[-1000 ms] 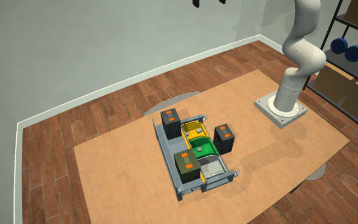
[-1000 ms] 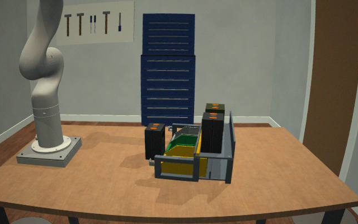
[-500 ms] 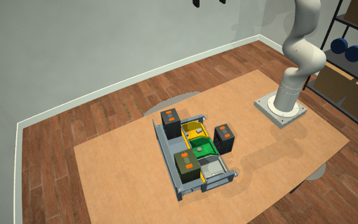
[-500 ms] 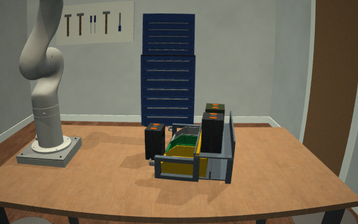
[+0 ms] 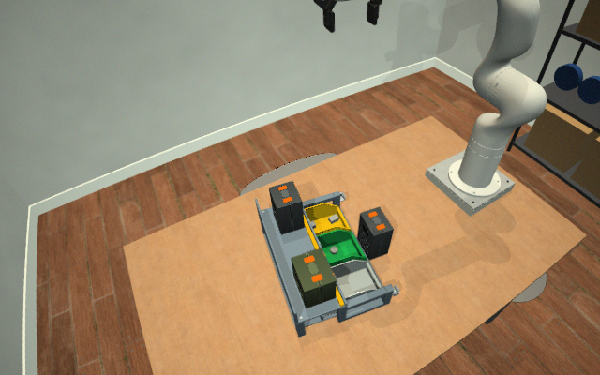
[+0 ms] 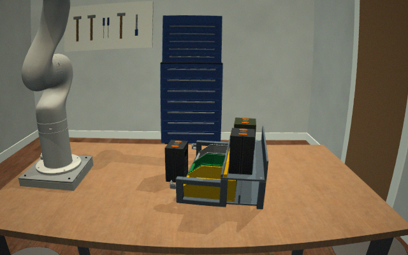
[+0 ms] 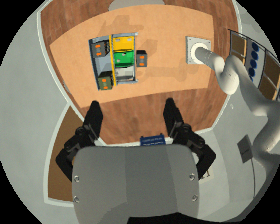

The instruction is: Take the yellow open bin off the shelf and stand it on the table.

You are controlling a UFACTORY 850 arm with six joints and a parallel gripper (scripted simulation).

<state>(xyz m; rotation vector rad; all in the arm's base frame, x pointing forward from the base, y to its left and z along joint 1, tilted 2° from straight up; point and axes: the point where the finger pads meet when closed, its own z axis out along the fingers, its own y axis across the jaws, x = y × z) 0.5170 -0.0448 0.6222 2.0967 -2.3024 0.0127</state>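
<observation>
My gripper is now 8 cm short of the yellow bin, 1 cm to the left of it and 62 cm above it. Round my hand: grey bin (10 cm ahead, 22 cm to the left, 62 cm below); olive box (20 cm ahead, 21 cm to the left, 51 cm below); green bin (9 cm ahead, 10 cm to the left, 62 cm below).
</observation>
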